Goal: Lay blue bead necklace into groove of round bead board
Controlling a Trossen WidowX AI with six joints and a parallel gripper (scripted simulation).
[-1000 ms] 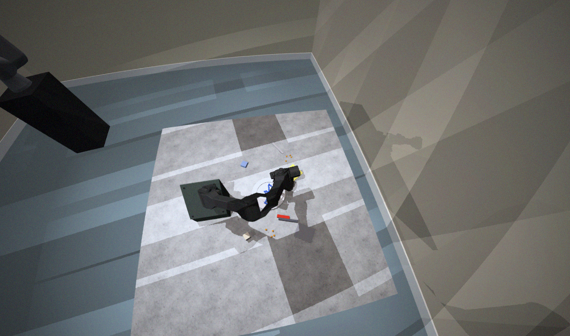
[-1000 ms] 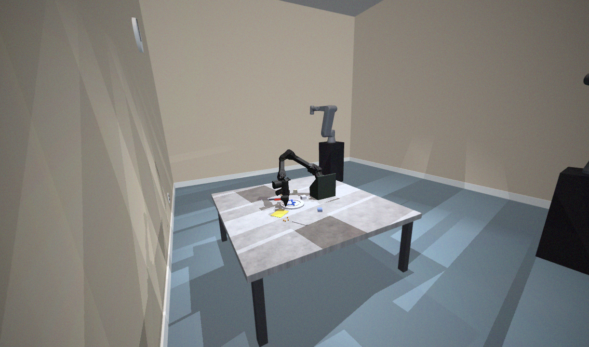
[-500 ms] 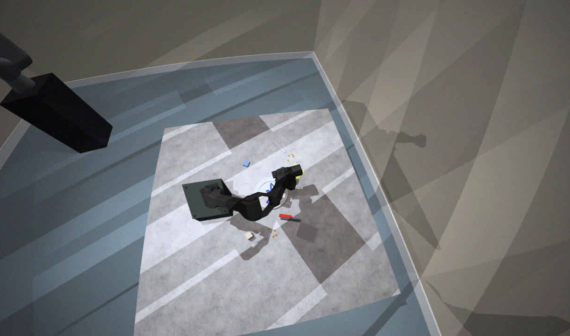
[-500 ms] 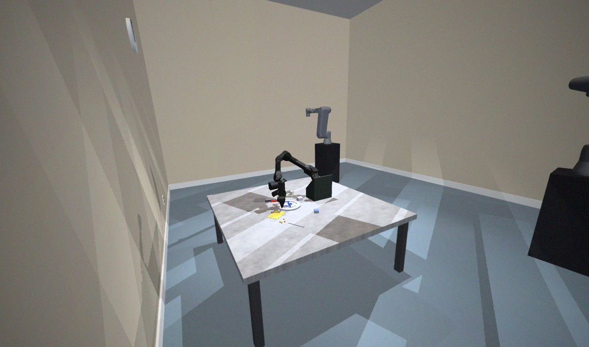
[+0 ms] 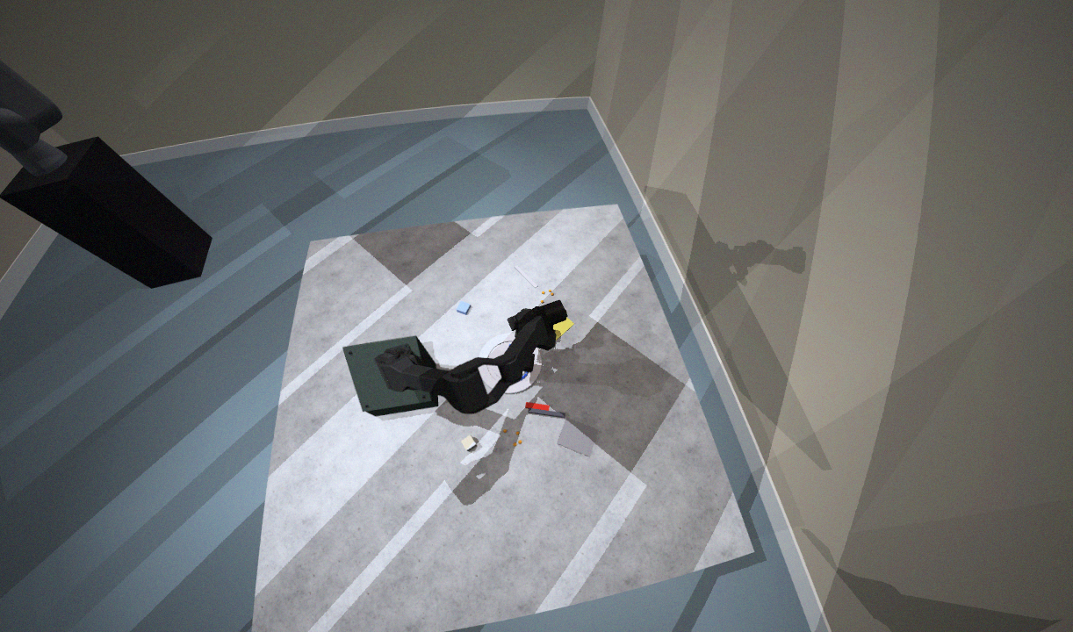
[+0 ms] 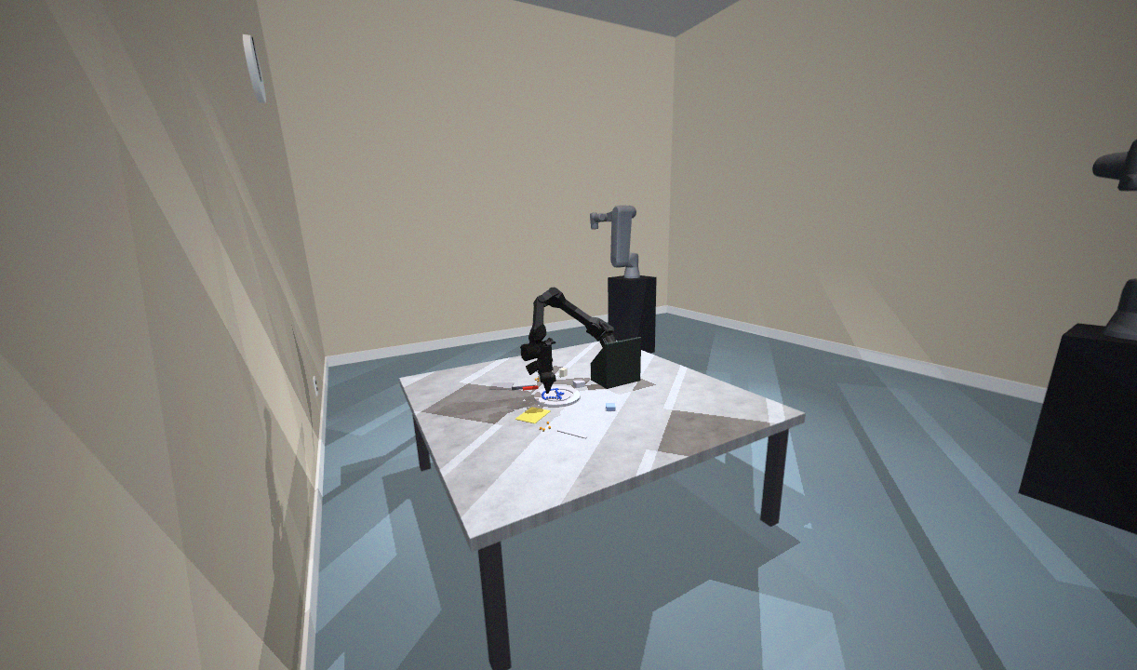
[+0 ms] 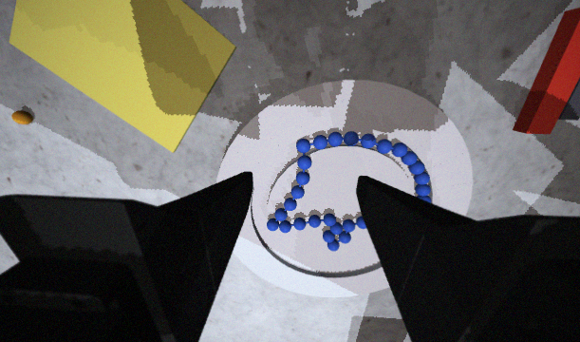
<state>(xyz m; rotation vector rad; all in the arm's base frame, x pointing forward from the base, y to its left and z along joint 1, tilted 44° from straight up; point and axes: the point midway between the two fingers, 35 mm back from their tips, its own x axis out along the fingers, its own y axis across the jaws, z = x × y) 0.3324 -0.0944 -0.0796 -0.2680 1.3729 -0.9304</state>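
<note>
Right now my gripper tip is 6 cm past the round white bead board, 4 cm above it and 1 cm to the left of it. From my gripper tip the other things lie so: blue block: 22 cm to the left, 16 cm behind, 4 cm below; yellow sheet: 11 cm ahead, 8 cm to the left, 5 cm below; grey tool: 18 cm to the right, 4 cm below.
</note>
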